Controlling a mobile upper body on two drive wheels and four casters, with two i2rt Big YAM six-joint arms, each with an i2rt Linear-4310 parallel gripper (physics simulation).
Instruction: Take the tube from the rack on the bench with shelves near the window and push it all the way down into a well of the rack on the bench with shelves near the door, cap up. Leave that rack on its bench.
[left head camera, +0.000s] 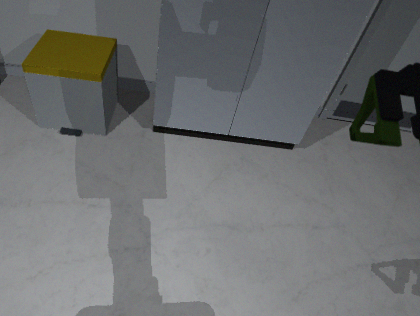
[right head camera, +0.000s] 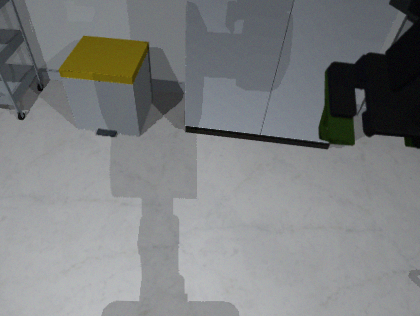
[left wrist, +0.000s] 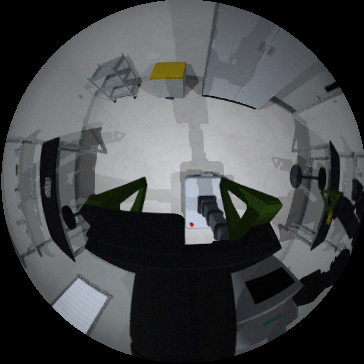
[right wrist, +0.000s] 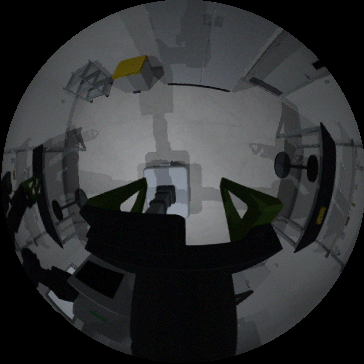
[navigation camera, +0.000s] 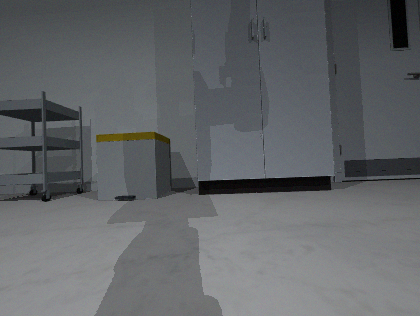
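Note:
A dark-topped bench with shelves stands at the left in both wrist views, on the side of the bright blind-covered window. A small pale rack-like object lies on it; no tube can be made out. Another dark bench with shelves stands at the right, on the door side, with a yellow rack on its top. My left gripper is open and empty, held high above the floor. My right gripper is open and empty, also far from both benches.
Ahead stand a yellow-lidded bin, a tall cabinet and, at the left, a wheeled cart. The door is at the right. Stools stand by the benches.

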